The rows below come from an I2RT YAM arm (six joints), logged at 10 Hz.
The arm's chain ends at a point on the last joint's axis. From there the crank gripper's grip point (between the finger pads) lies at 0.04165 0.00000 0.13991 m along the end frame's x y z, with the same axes.
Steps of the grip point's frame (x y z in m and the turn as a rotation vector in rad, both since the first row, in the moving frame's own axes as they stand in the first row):
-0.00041 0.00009 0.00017 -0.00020 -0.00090 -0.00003
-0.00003 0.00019 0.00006 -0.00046 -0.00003 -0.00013
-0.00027 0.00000 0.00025 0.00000 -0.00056 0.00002
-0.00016 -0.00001 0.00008 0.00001 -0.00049 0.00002
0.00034 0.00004 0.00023 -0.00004 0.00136 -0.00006
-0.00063 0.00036 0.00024 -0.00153 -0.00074 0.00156
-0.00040 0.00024 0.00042 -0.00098 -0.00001 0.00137
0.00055 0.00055 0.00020 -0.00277 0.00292 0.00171
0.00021 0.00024 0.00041 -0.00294 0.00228 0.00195
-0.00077 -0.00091 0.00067 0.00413 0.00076 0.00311
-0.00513 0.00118 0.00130 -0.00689 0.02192 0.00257
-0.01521 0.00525 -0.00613 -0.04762 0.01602 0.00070
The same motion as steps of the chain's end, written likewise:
-0.00028 0.00006 0.00013 -0.00020 -0.00090 -0.00003
-0.00003 0.00013 0.00006 -0.00046 -0.00003 -0.00013
-0.00019 0.00000 0.00023 0.00000 -0.00056 0.00002
-0.00009 -0.00001 0.00006 0.00001 -0.00049 0.00002
0.00015 0.00004 0.00029 -0.00004 0.00136 -0.00006
-0.00053 0.00008 0.00021 -0.00153 -0.00074 0.00156
-0.00040 0.00005 0.00042 -0.00098 -0.00001 0.00137
0.00014 0.00009 0.00032 -0.00277 0.00292 0.00171
-0.00011 -0.00025 0.00051 -0.00294 0.00228 0.00195
-0.00088 -0.00046 0.00070 0.00413 0.00076 0.00311
-0.00819 0.00011 0.00225 -0.00689 0.02192 0.00257
-0.01744 -0.00142 -0.00529 -0.04762 0.01602 0.00070

